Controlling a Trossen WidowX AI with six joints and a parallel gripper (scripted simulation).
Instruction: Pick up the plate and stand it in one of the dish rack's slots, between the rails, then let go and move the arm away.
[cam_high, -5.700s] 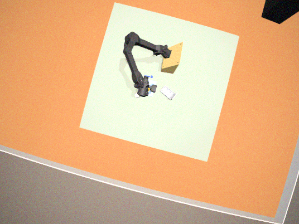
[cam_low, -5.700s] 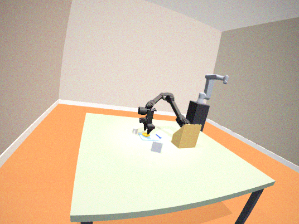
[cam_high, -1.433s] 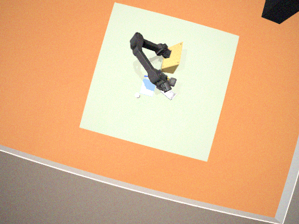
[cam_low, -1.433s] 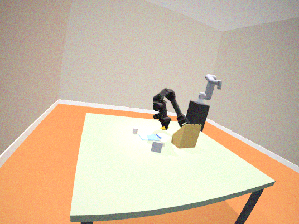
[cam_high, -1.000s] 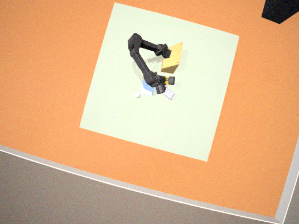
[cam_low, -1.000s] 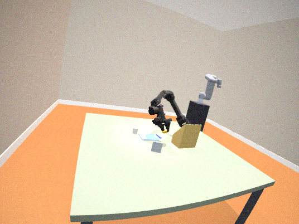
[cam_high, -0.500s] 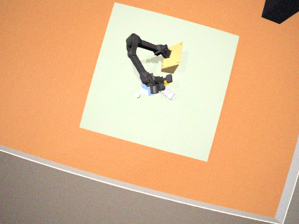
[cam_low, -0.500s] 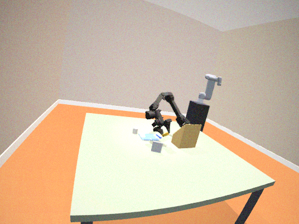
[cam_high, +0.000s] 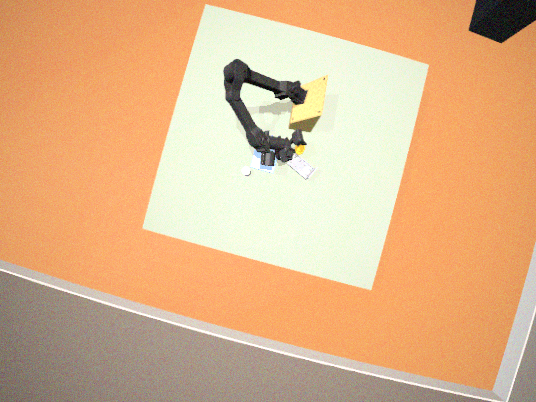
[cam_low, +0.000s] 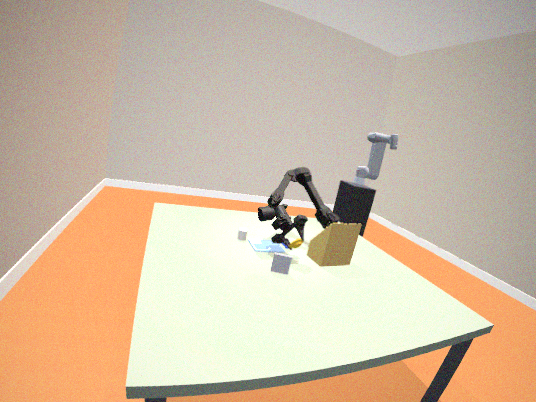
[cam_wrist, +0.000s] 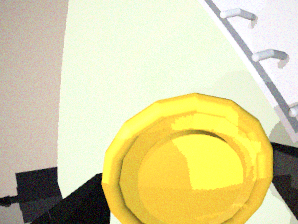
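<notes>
The dish rack is 7 cm ahead of my gripper tip, 3 cm to the left of it and 6 cm below it. From my gripper tip the other things lie so: yellow plate (1 cm to the right).
</notes>
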